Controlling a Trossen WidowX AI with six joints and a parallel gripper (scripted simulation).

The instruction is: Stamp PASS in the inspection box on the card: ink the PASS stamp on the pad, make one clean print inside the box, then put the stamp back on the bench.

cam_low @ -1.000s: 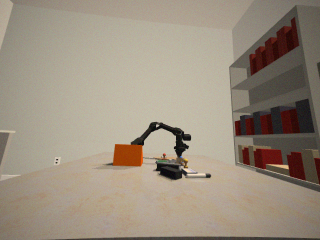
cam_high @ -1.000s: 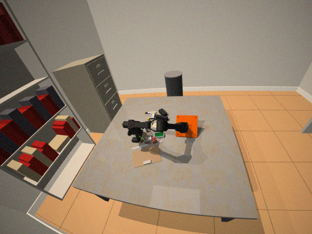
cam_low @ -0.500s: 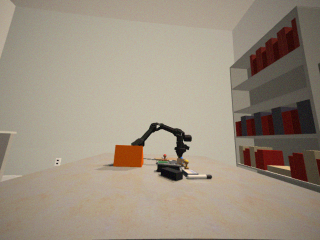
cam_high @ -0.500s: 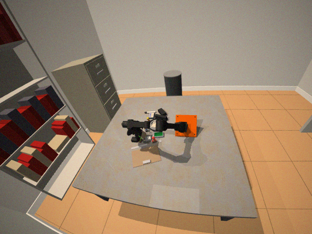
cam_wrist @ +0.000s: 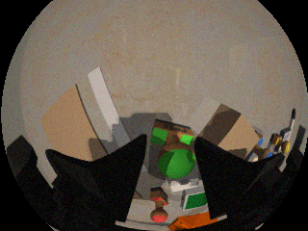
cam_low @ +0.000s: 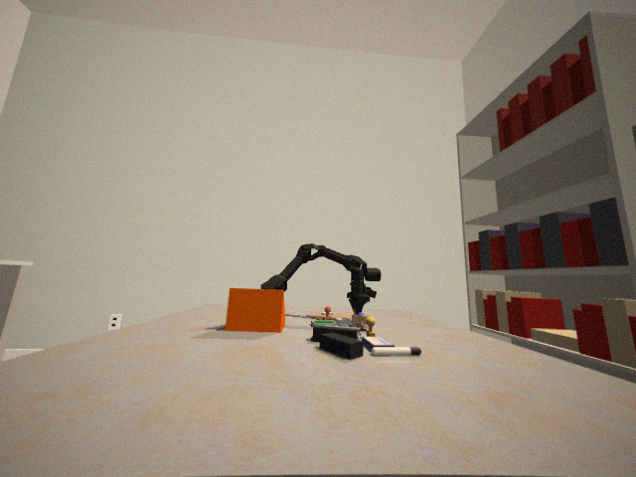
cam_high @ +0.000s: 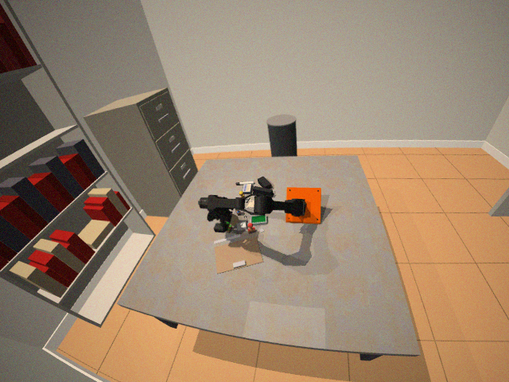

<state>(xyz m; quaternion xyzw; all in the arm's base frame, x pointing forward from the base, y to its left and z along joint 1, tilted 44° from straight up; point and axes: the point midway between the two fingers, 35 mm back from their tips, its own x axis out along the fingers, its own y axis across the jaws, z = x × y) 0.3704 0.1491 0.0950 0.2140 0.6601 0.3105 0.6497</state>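
Now: the green-knobbed stamp 1 cm below my gripper tip. From my gripper tip the other things lie so: red-knobbed stamp: 13 cm behind, 2 cm to the right, 1 cm below; then brown box: 6 cm to the right, 1 cm below; then blue-knob stamp: 14 cm to the right, 1 cm below.
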